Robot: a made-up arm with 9 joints. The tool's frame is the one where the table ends. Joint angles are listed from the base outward.
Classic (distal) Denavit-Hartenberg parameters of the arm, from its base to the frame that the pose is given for. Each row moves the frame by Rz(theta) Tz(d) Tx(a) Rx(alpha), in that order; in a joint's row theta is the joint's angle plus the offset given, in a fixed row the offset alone. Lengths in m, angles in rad.
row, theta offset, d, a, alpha
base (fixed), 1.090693, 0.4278, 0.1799, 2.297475
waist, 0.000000, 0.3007, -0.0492, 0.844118
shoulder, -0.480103, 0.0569, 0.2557, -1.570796
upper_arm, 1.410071, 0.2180, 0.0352, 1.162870
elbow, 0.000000, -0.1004, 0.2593, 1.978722
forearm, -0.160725, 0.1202, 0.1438, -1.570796
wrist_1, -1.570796, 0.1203, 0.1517, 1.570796
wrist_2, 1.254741, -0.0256, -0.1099, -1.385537
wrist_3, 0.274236, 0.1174, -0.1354, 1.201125
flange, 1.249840, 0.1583, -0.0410, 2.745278
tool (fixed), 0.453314, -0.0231, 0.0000, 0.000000
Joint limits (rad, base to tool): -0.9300..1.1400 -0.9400..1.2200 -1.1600..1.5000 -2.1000..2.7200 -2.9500..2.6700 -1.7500..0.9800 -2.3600..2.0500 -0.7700..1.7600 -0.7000..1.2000
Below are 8 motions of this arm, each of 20 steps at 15 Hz.
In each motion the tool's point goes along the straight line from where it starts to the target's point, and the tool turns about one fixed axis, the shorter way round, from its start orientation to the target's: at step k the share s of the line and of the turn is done. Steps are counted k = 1, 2, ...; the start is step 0. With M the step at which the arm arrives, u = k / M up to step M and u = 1 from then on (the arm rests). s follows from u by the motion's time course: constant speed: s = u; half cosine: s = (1 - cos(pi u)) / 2; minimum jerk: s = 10 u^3 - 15 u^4 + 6 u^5.
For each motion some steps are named. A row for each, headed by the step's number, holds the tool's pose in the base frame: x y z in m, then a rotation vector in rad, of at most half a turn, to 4 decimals.
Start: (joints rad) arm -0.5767 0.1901 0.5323 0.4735 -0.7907 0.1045 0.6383 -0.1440 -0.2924
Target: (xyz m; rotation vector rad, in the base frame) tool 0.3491 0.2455 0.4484 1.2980 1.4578 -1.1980
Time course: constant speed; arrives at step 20
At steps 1, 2, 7, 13, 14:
1: 0.2783 0.0601 0.3401 0.8629 0.2942 0.3962
2: 0.2820 0.0699 0.3458 0.9000 0.3590 0.3212
7: 0.3007 0.1187 0.3743 1.0643 0.6783 -0.0688
13: 0.3230 0.1772 0.4085 1.2104 1.0491 -0.5688
14: 0.3267 0.1870 0.4142 1.2288 1.1093 -0.6555

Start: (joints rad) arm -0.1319 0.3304 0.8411 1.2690 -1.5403 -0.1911 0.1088 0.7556 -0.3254
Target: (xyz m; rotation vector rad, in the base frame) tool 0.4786 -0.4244 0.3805 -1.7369 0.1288 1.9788
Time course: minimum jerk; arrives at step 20
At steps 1, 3, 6, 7, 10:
1: 0.7141 -0.1629 0.2636 2.1885 -0.4345 -1.6962
3: 0.7081 -0.1696 0.2666 2.1977 -0.4303 -1.7209
6: 0.6759 -0.2053 0.2826 2.2441 -0.4061 -1.8548
7: 0.6589 -0.2242 0.2910 2.2668 -0.3921 -1.9266
10: 0.5965 -0.2935 0.3220 -2.2165 0.3153 2.0834

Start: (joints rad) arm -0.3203 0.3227 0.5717 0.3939 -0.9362 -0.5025 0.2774 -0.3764 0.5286
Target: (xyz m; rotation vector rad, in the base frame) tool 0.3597 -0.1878 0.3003 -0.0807 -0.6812 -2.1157
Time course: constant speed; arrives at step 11
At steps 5, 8, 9, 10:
5: 0.4001 -0.0649 0.2753 0.4633 -0.3892 -1.2343
8: 0.3799 -0.1264 0.2878 0.2148 -0.5382 -1.6854
9: 0.3732 -0.1468 0.2920 0.1218 -0.5866 -1.8314
10: 0.3664 -0.1673 0.2961 0.0234 -0.6343 -1.9749

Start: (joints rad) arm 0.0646 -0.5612 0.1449 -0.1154 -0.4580 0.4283 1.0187 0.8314 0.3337
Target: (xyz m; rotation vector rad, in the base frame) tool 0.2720 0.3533 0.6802 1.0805 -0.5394 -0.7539
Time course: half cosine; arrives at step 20
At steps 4, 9, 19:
4: 0.0530 0.1548 0.4695 0.9554 0.1982 -0.1794
9: 0.1320 0.2264 0.5455 1.0161 -0.0630 -0.3884
19: 0.2705 0.3519 0.6788 1.0801 -0.5342 -0.7500

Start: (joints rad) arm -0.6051 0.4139 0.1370 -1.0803 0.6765 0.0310 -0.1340 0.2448 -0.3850
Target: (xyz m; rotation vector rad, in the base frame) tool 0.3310 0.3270 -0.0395 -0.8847 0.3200 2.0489
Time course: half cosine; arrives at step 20
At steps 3, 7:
3: 0.2562 0.1740 0.1547 -1.6726 -0.2139 1.4460
7: 0.2735 0.2094 0.1099 -1.5113 -0.0907 1.6106

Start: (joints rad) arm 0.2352 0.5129 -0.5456 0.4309 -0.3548 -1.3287 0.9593 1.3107 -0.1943
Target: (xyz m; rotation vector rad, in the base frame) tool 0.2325 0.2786 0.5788 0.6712 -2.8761 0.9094
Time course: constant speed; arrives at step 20
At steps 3, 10, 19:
3: 0.6860 0.1038 0.5886 0.0577 -2.2888 -0.4211
10: 0.4993 0.1758 0.5846 0.2950 -2.6093 0.0706
19: 0.2592 0.2683 0.5794 0.6319 -2.8620 0.8184

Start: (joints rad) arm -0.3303 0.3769 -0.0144 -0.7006 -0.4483 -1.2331 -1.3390 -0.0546 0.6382
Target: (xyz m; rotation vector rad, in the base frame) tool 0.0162 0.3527 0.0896 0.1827 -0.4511 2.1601
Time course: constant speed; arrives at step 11
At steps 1, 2, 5, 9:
1: 0.3111 0.5456 0.4126 -1.4327 -1.3771 1.5059
2: 0.2816 0.5264 0.3803 -1.2801 -1.3038 1.6206
5: 0.1931 0.4685 0.2834 -0.8046 -1.0541 1.8990
9: 0.0752 0.3913 0.1542 -0.1476 -0.6646 2.1169

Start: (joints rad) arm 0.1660 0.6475 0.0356 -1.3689 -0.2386 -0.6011 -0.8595 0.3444 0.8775
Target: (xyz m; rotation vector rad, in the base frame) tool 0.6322 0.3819 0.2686 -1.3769 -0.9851 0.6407
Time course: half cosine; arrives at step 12
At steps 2, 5, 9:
2: 0.5356 0.3542 0.2131 -1.2177 -0.9246 0.5099
5: 0.5670 0.3632 0.2312 -1.2696 -0.9447 0.5521
9: 0.6170 0.3776 0.2599 -1.3520 -0.9759 0.6200

